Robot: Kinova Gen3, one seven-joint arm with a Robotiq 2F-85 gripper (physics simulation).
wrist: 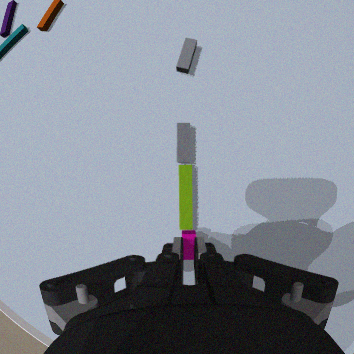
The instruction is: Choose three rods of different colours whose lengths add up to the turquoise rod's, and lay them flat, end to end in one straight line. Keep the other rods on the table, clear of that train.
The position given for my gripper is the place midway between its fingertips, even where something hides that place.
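Visible here: my gripper (188, 248), together with a lime green rod (184, 170).
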